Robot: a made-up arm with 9 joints. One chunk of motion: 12 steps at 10 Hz.
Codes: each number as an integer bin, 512 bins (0 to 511) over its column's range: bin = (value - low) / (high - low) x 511, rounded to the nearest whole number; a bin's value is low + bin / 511 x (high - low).
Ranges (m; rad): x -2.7..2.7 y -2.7..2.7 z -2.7..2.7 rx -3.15..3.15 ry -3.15..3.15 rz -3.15..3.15
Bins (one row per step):
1: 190 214 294 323 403 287
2: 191 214 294 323 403 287
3: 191 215 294 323 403 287
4: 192 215 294 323 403 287
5: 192 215 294 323 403 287
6: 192 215 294 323 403 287
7: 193 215 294 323 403 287
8: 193 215 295 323 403 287
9: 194 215 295 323 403 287
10: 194 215 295 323 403 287
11: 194 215 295 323 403 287
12: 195 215 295 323 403 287
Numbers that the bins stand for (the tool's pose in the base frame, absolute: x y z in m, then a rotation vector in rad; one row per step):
1: -0.6922 -0.4386 0.4068 0.8322 1.8185 0.3884
2: -0.6816 -0.4386 0.4068 0.8322 1.8185 0.3884
3: -0.6816 -0.4280 0.4068 0.8322 1.8185 0.3884
4: -0.6710 -0.4280 0.4068 0.8322 1.8185 0.3884
5: -0.6710 -0.4280 0.4068 0.8322 1.8185 0.3884
6: -0.6710 -0.4280 0.4068 0.8322 1.8185 0.3884
7: -0.6605 -0.4280 0.4068 0.8322 1.8185 0.3884
8: -0.6605 -0.4280 0.4174 0.8322 1.8185 0.3884
9: -0.6499 -0.4280 0.4174 0.8322 1.8185 0.3884
10: -0.6499 -0.4280 0.4174 0.8322 1.8185 0.3884
11: -0.6499 -0.4280 0.4174 0.8322 1.8185 0.3884
12: -0.6393 -0.4280 0.4174 0.8322 1.8185 0.3884

